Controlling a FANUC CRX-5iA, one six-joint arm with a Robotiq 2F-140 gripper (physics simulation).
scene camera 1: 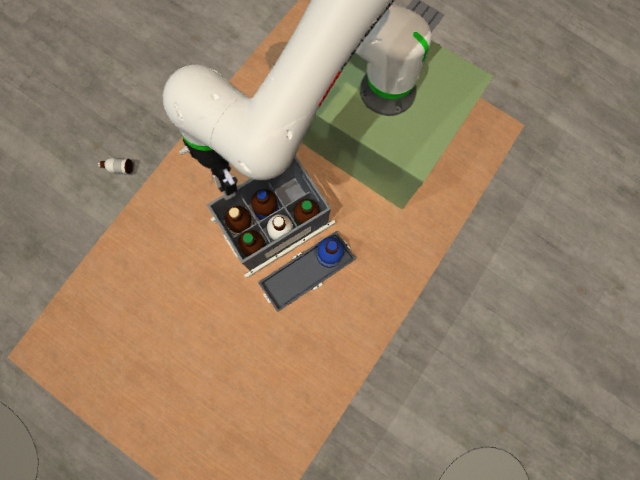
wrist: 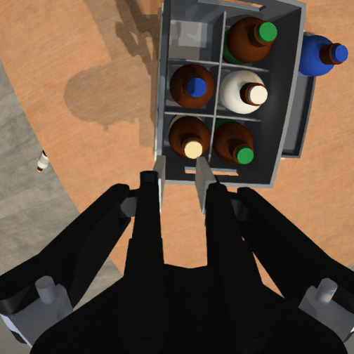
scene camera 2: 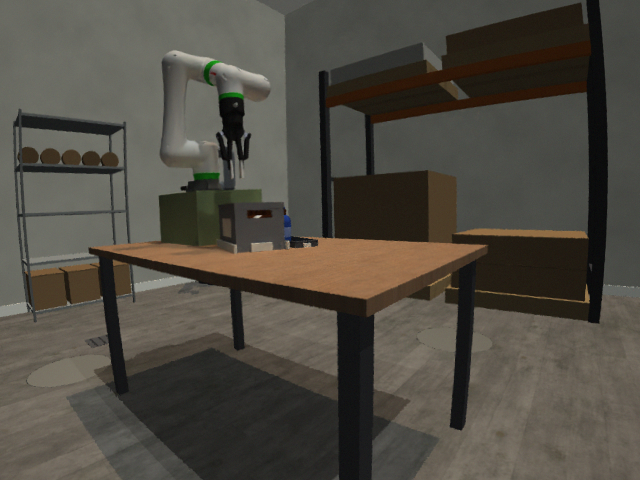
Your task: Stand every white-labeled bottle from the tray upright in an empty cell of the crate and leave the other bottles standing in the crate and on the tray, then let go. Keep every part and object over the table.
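Frame: origin at the arm's base, x ahead, y left, z up, level; centimetres.
Seen in the pictures: gripper, fingertip midpoint: (scene camera 2: 236,178); arm's base at its link origin: (scene camera 1: 387,91) (scene camera 2: 207,191).
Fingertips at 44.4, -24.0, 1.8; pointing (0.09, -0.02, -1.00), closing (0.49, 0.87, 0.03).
Note:
Offsets run from my fingertips to a thing's top centre, as dx, dy, dz. "spot": to the spot under its first point.
A white-labeled bottle @(-6.5, -86.7, -91.9) (scene camera 1: 117,165) (wrist: 43,161) lies on its side on the floor, beyond the table edge. The grey crate @(-0.9, +14.7, -9.0) (scene camera 1: 320,221) (scene camera 2: 253,232) (wrist: 272,115) stands on the table. One white bottle @(-0.9, +13.3, -10.2) (scene camera 1: 279,229) (wrist: 237,92) stands upright in a middle cell, among several brown bottles. The corner cell @(spot: -14.3, +10.0, -25.7) (scene camera 1: 292,191) (wrist: 190,40) nearest the green block is empty. The tray @(spot: +10.1, +23.2, -26.0) (scene camera 1: 294,281) (wrist: 300,115) holds one upright blue bottle @(-1.6, +29.0, -10.5) (scene camera 1: 329,253) (scene camera 2: 287,227) (wrist: 315,55). My gripper (scene camera 1: 225,186) (scene camera 2: 236,175) (wrist: 180,168) is partly open and empty, high above the crate's short end with the cream-capped bottle.
The green block (scene camera 1: 403,139) (scene camera 2: 180,219) under the arm base stands near the crate. A pale rail @(+2.0, +17.9, -23.5) (scene camera 1: 289,249) lies between crate and tray. The table edge (scene camera 2: 232,283) shows at the near side in scene camera 2. Shelving stands in the background.

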